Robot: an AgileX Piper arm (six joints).
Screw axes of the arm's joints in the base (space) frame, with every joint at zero. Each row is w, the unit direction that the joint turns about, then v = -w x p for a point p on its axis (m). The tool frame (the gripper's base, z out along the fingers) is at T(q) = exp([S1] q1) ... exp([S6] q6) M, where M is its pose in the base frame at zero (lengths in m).
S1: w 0 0 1 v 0 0 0
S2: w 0 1 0 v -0.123 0 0
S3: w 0 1 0 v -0.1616 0 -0.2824
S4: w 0.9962 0 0.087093 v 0 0.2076 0
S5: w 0 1 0 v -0.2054 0 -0.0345
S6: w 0.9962 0 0.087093 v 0 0.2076 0
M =
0.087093 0 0.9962 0.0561
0 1 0 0
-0.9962 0 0.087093 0.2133
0 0 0 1
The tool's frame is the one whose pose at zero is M.
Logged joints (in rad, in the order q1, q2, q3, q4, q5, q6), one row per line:
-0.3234, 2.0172, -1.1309, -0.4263, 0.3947, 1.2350
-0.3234, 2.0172, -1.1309, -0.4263, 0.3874, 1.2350
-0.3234, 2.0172, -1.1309, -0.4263, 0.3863, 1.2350
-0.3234, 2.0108, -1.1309, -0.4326, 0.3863, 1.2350
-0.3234, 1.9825, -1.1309, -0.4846, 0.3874, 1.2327
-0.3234, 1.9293, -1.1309, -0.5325, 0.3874, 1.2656
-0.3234, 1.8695, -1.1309, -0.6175, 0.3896, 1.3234
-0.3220, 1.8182, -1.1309, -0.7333, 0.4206, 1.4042
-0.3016, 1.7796, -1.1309, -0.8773, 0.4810, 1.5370
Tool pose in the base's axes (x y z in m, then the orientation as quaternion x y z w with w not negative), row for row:
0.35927, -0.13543, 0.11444, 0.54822, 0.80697, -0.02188, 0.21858
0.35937, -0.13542, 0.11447, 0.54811, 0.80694, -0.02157, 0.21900
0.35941, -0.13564, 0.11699, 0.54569, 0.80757, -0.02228, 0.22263
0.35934, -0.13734, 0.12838, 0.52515, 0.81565, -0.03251, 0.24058
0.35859, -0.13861, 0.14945, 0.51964, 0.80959, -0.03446, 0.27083
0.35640, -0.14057, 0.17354, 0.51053, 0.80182, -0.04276, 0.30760
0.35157, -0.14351, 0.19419, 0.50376, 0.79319, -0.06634, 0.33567
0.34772, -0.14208, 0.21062, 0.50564, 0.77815, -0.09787, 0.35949
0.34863, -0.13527, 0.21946, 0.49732, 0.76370, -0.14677, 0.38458
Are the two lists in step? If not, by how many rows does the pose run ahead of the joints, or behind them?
The pose runs 1 row ahead of the joints: the pose in row i belongs to the joints in row i + 1.
